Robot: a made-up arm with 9 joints. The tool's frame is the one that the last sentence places.
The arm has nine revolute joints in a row. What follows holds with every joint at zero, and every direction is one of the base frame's. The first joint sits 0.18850 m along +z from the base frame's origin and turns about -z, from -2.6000 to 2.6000 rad. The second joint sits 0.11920 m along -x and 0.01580 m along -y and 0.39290 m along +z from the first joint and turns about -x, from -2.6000 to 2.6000 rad. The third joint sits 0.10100 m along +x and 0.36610 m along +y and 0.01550 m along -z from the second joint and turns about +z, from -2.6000 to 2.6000 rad. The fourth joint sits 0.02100 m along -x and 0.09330 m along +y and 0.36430 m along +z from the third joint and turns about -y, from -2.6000 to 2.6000 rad. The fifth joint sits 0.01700 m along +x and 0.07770 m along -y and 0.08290 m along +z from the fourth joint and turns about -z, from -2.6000 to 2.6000 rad. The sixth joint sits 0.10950 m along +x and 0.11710 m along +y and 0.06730 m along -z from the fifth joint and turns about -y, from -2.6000 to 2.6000 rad. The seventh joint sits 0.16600 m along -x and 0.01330 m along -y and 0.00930 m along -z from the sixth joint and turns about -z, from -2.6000 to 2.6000 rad. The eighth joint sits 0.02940 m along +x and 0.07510 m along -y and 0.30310 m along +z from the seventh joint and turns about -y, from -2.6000 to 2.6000 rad. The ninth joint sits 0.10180 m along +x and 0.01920 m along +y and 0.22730 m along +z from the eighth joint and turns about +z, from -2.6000 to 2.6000 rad. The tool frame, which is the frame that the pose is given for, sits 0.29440 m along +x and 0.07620 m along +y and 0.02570 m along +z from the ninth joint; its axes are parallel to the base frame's.
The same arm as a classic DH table. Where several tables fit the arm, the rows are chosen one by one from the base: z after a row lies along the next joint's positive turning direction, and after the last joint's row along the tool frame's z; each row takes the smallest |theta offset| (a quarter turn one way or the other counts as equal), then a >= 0, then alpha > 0; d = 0 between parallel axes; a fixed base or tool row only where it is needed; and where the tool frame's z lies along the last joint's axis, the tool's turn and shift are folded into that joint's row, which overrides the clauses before.
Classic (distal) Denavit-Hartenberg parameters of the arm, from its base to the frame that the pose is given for. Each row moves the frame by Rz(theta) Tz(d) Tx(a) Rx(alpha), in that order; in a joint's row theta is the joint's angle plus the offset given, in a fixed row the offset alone. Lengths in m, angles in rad.
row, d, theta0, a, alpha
base (fixed), 0.0000, 0.0000, 0.0000, 3.1416
joint 1, -0.5814, 1.5708, 0.0158, -1.5708
joint 2, 0.0182, 0.0000, -0.3661, -1.5708
joint 3, 0.3488, -1.5708, 0.0210, -1.5708
joint 4, -0.0156, 0.0000, -0.0170, -1.5708
joint 5, -0.0156, 0.0000, -0.1095, 1.5708
joint 6, -0.1038, 0.0000, 0.1660, -1.5708
joint 7, -0.2938, 0.0000, -0.0294, 1.5708
joint 8, 0.0559, 0.0000, -0.1018, 1.5708
joint 9, 0.0000, 0.2533, -0.3041, 0.0000
tool (fixed), 0.2530, 2.8883, 0.0000, 0.0000
Joint limits (rad, base to tool): -2.6000..2.6000 -2.6000..2.6000 -2.6000..2.6000 -2.6000..2.6000 -2.6000..2.6000 -2.6000..2.6000 -2.6000..2.6000 -2.6000..2.6000 -2.6000..2.6000

